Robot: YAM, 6 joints.
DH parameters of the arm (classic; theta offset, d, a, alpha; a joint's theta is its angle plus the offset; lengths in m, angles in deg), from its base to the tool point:
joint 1: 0 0.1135 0.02 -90
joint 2: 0 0 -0.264 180
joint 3: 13.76 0 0.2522 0
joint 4: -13.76 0 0.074 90
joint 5: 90 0 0 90
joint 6: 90 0.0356 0 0
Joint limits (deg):
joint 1: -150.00..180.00
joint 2: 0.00..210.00
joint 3: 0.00..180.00
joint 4: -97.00..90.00
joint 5: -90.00..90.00
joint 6: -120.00..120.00
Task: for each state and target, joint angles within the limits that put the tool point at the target. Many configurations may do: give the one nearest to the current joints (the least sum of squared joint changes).
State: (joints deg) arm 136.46 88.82 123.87 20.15 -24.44 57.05
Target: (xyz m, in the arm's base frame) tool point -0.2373 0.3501 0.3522
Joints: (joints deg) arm 122.10 99.87 84.53 7.53 -24.87 57.05
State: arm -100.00 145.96 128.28 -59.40 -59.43 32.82
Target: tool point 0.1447 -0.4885 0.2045
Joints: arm -76.99 141.32 130.36 -59.55 -60.52 32.82
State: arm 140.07 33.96 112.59 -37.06 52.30 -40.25
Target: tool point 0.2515 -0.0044 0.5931
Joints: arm 172.58 35.08 131.09 -25.13 52.16 -40.25
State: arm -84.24 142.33 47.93 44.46 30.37 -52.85
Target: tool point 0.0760 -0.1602 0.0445
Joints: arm -58.27 103.32 4.92 52.26 33.41 -52.85
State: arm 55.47 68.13 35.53 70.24 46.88 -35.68
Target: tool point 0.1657 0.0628 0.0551
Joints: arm 29.25 101.41 4.78 53.62 47.35 -35.68
